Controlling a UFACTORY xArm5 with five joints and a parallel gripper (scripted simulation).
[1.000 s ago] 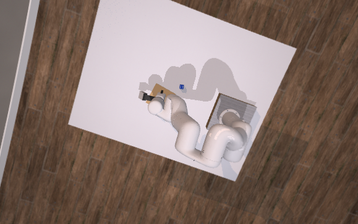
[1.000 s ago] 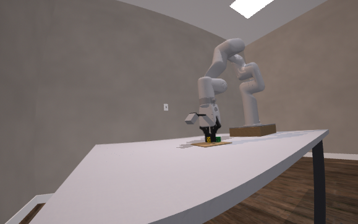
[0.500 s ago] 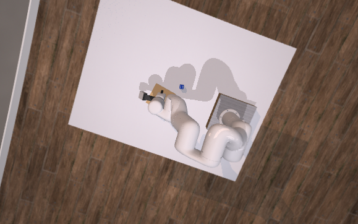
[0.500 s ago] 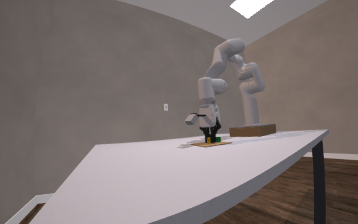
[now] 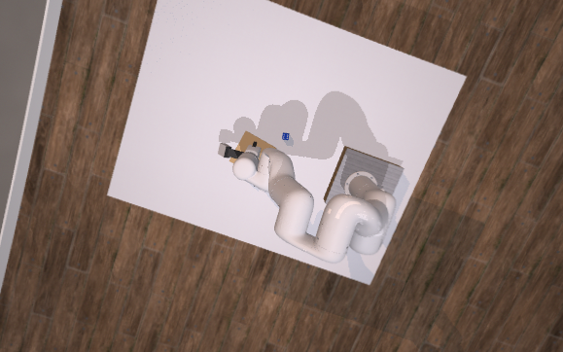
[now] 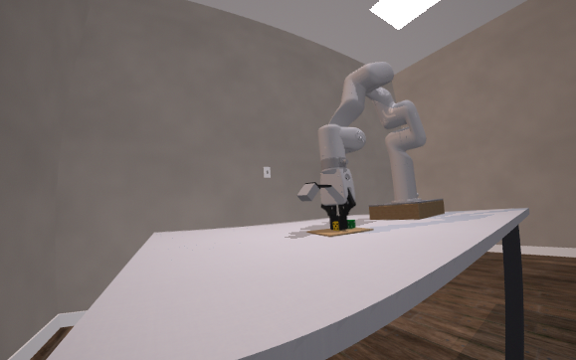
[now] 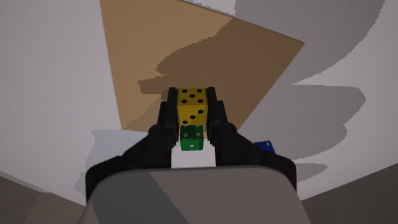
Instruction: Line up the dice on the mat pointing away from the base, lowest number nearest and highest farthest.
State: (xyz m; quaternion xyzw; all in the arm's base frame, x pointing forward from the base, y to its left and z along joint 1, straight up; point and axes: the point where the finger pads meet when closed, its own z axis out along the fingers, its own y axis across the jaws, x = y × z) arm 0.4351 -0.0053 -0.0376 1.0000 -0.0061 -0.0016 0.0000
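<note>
Now: the yellow die 10 mm below my hand. Round my hand: tan mat: 20 mm below; then blue die: 110 mm behind, 100 mm to the right, 10 mm below; then green die: 50 mm behind, 10 mm below.
</note>
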